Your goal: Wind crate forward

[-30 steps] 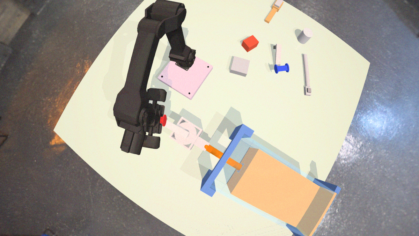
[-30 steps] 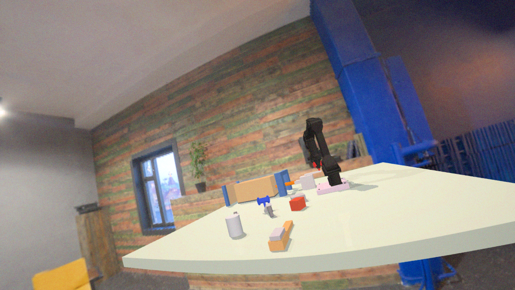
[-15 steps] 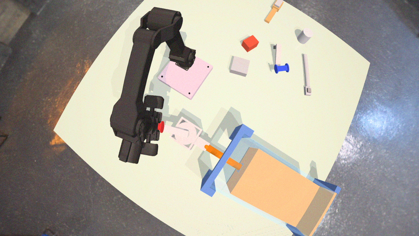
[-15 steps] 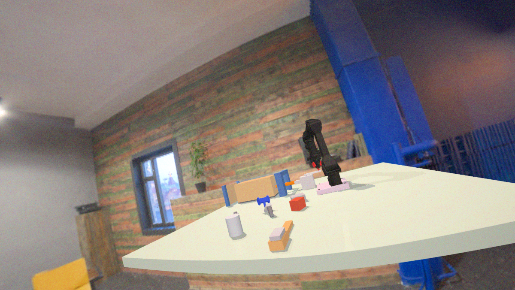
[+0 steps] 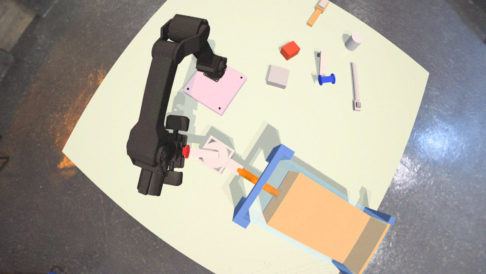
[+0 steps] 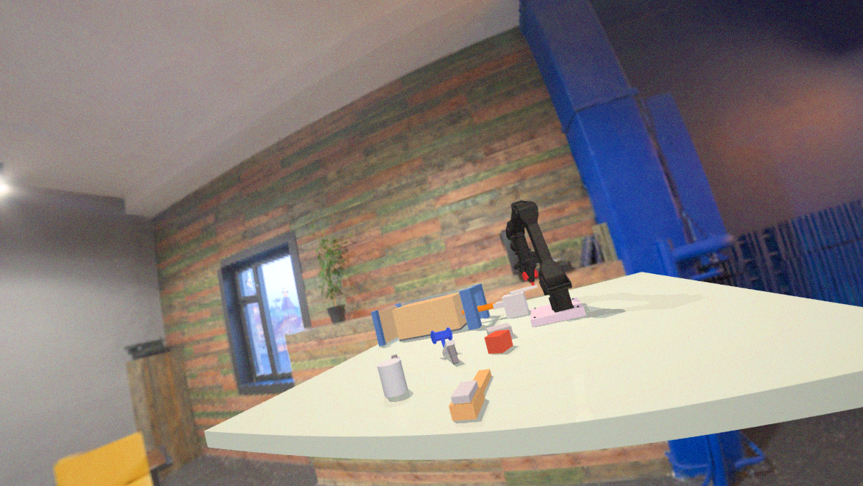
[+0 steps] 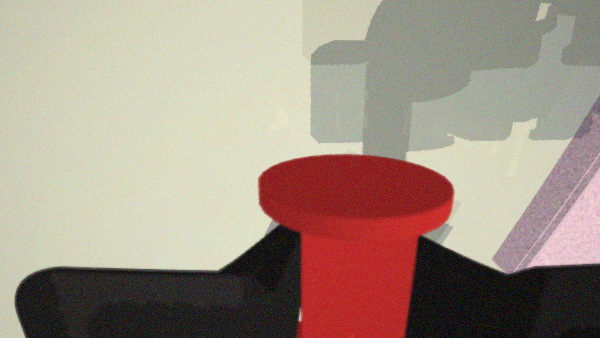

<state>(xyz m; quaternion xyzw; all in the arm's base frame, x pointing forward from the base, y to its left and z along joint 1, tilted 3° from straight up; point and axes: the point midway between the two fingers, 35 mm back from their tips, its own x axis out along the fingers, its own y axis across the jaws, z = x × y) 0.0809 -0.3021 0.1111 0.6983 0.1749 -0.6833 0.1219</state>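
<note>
Now: gripper tip 30 mm short of the crank handle with red knob, 20 mm to the right of it and 10 mm above it. From my gripper tip the other things lie so: grey block: 410 mm to the left, 130 mm ahead, 100 mm below; blue steel frame: 250 mm ahead, 40 mm to the left, 10 mm below; grey winch: 80 mm below, 70 mm ahead, 30 mm to the left.
</note>
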